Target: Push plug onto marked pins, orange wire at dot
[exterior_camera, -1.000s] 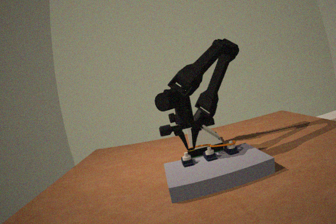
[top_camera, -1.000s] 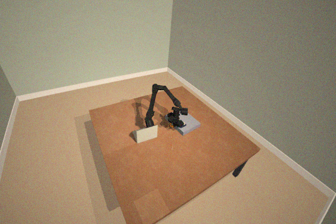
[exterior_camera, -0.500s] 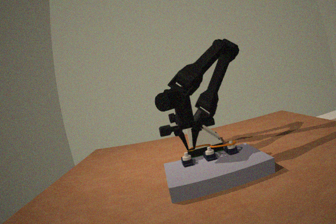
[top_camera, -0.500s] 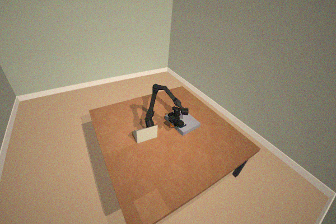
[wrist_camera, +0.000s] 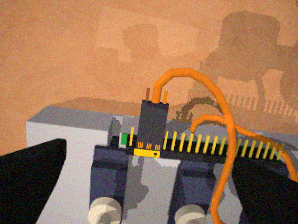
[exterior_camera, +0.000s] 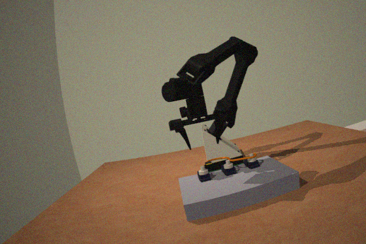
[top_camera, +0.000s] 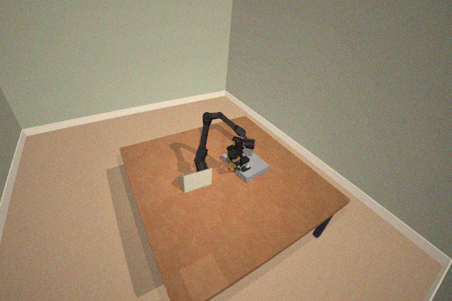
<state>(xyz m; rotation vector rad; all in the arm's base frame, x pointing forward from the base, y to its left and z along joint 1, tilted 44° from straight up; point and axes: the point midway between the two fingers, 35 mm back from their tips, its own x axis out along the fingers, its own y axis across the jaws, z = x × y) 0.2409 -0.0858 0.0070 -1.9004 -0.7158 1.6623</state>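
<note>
Now: the yellow band 20 mm ahead of my gripper tip and 50 mm below it. The rest, counted from my gripper tip: dark strip 20 mm ahead, 50 mm to the left, 60 mm below.
</note>
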